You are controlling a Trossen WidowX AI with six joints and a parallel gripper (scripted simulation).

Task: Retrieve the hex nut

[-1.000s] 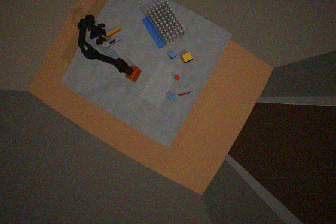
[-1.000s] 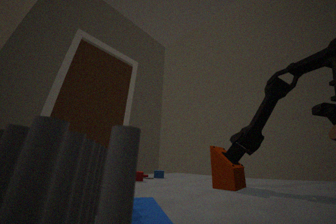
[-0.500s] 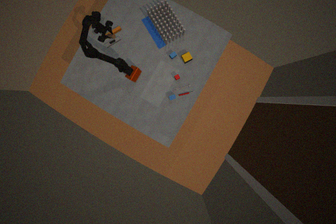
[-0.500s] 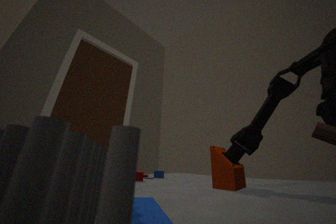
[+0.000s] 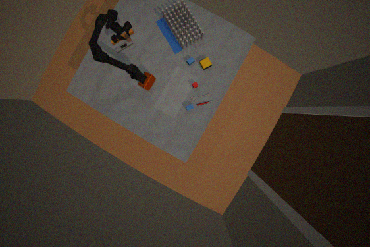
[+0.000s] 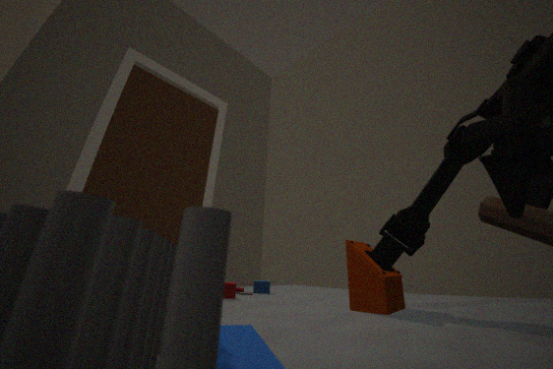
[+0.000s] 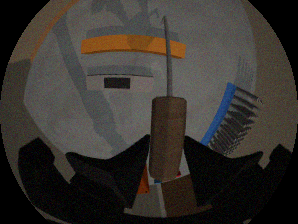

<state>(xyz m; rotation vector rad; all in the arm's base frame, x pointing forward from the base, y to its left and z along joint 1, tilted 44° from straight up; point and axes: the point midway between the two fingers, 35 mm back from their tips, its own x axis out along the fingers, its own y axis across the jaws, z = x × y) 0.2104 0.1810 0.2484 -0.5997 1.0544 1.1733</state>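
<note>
Now: gripper tip 240 mm short of the blue taped strip, 210 mm to the left of it and 140 mm above it. Round my gripper tip: orange bar 130 mm to the left, 130 mm below; pale tool 60 mm behind, 60 mm to the left, 130 mm below; hook tool 40 mm ahead, 80 mm to the left, 60 mm below.
</note>
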